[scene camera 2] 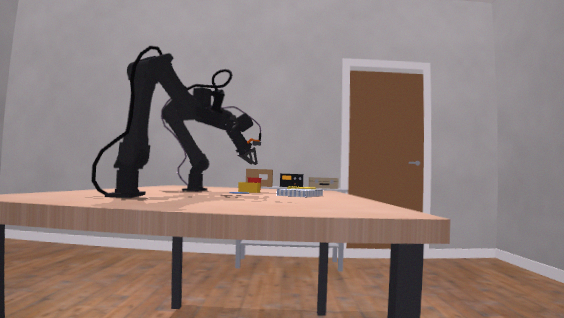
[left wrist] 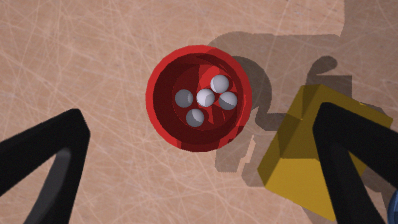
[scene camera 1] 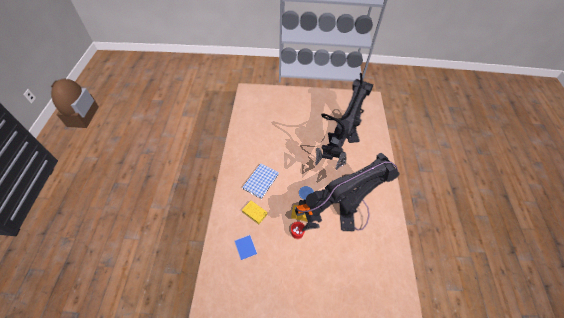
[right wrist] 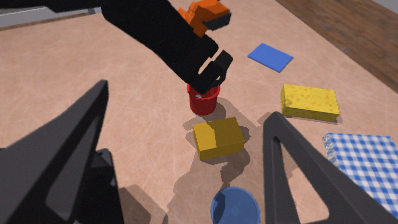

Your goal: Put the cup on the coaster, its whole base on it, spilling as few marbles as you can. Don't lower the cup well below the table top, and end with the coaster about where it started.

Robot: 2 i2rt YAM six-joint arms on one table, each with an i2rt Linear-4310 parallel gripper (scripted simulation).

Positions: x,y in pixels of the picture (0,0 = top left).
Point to a red cup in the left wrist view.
192,67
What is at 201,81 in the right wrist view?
My left gripper.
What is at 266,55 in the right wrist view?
A blue square.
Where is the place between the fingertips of my left gripper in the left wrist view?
At 198,118
